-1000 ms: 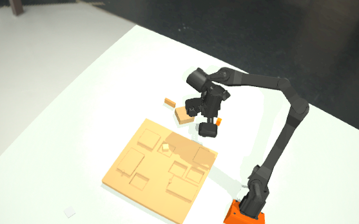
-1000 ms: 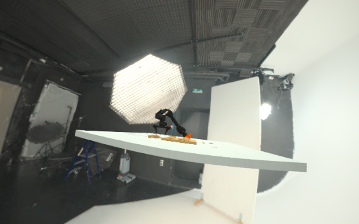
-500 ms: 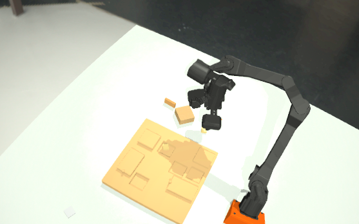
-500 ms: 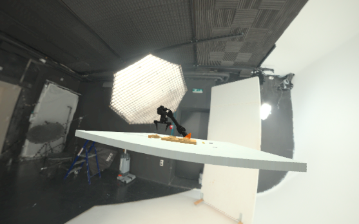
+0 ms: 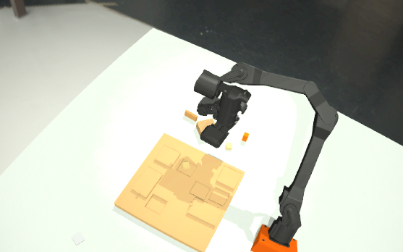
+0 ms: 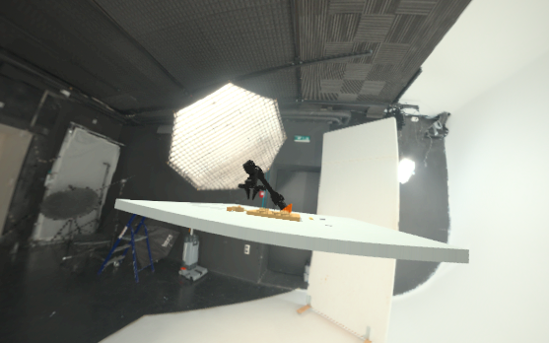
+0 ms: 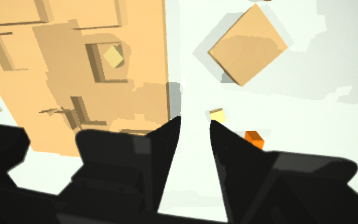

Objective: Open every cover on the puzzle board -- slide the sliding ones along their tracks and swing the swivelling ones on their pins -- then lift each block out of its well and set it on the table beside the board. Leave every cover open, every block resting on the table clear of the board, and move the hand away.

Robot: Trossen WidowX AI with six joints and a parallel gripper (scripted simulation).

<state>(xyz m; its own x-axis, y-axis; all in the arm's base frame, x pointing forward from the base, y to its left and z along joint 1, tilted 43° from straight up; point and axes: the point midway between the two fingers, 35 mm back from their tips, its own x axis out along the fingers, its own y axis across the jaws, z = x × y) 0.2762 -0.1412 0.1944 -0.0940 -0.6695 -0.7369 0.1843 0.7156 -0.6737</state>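
My gripper tip is 16 cm to the right of the tan puzzle board, 6 cm above it and 4 cm short of it. Also, from my gripper tip: orange block (9 cm to the right, 7 cm below, 7 cm behind); tan bar (13 cm ahead, 9 cm to the right, 7 cm below); tan box (7 cm below, 6 cm to the right, 6 cm ahead).
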